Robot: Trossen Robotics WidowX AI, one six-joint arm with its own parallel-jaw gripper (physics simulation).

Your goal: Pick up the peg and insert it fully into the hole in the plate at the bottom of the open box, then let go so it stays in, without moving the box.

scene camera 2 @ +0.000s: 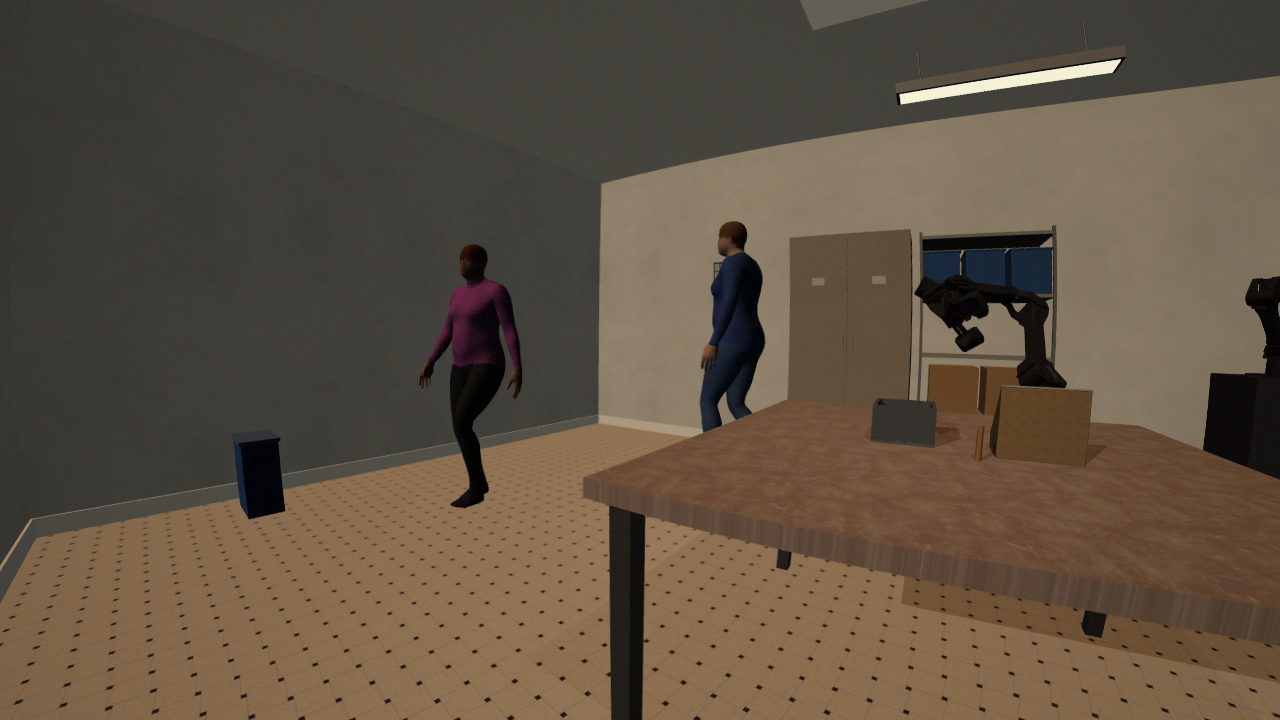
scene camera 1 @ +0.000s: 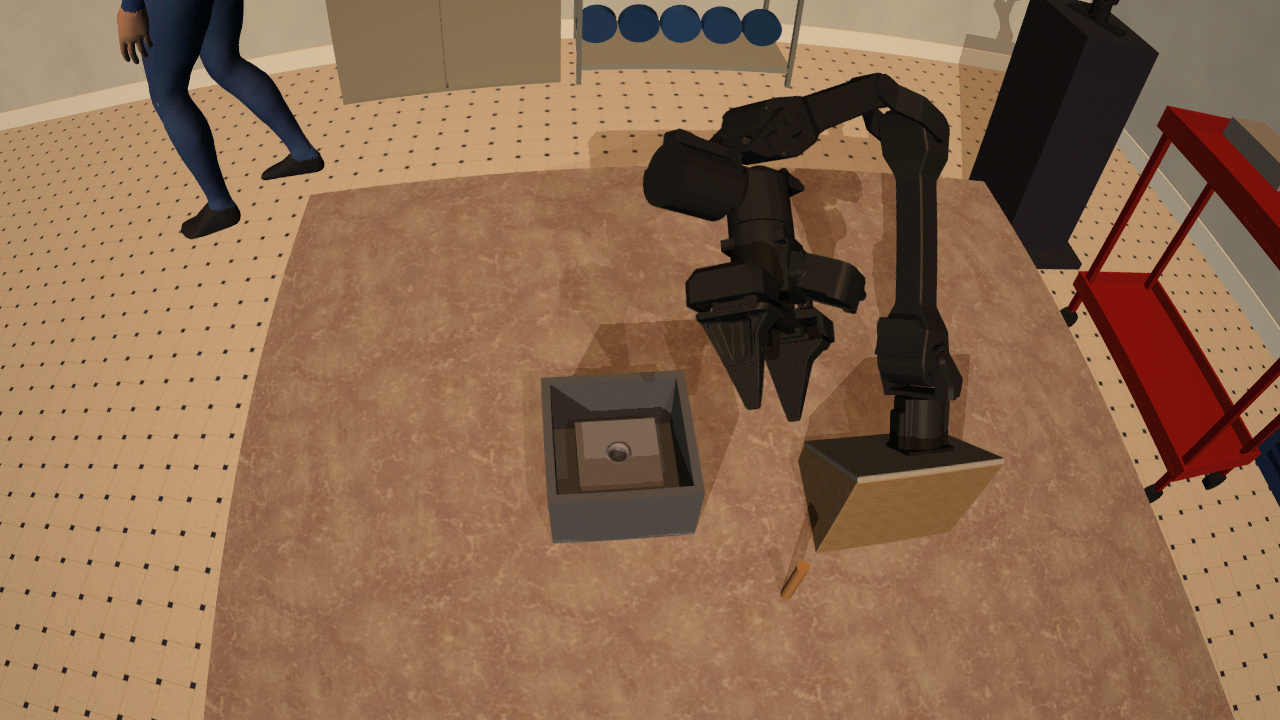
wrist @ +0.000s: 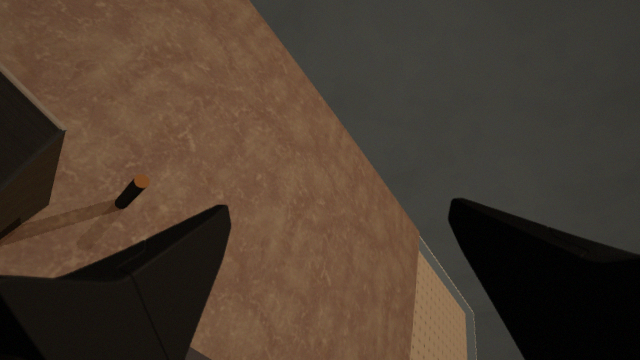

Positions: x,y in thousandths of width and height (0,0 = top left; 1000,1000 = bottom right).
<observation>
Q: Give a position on a grey box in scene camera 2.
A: At 707,587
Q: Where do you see a grey box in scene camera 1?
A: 526,709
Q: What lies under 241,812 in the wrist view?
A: My gripper.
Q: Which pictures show the plate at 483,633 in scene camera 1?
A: Scene camera 1 only.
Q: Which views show my gripper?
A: Scene camera 2, scene camera 1 and the wrist view: all of them.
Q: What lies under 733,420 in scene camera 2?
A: My gripper.
</observation>
